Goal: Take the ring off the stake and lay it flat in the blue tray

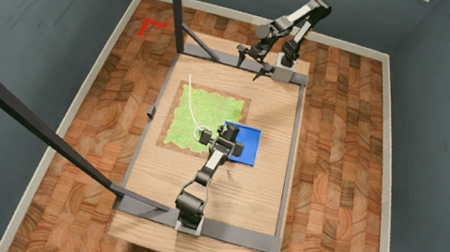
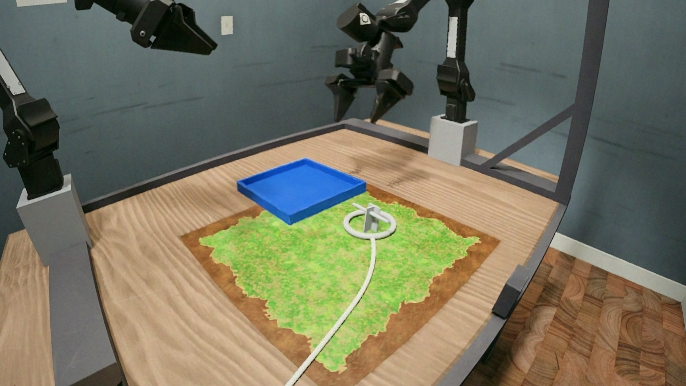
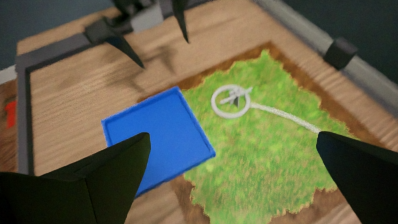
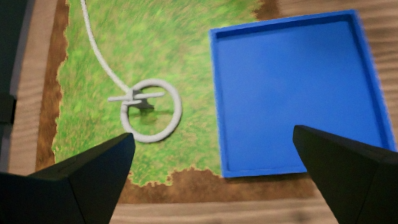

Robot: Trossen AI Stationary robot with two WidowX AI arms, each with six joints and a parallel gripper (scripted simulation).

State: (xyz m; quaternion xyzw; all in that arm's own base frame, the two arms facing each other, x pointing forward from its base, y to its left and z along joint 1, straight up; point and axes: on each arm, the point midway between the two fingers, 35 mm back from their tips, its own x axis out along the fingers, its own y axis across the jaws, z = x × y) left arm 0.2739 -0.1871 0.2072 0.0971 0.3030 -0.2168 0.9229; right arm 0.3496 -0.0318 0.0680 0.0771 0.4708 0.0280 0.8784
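Now: right hand 13 cm past the grey stake, 5 cm to the right of it and 16 cm above it. Round my right hand: ring 12 cm behind, 5 cm to the left, 17 cm below; then blue tray 6 cm ahead, 10 cm to the left, 17 cm below; then green grass mat 14 cm behind, 12 cm to the left, 19 cm below.
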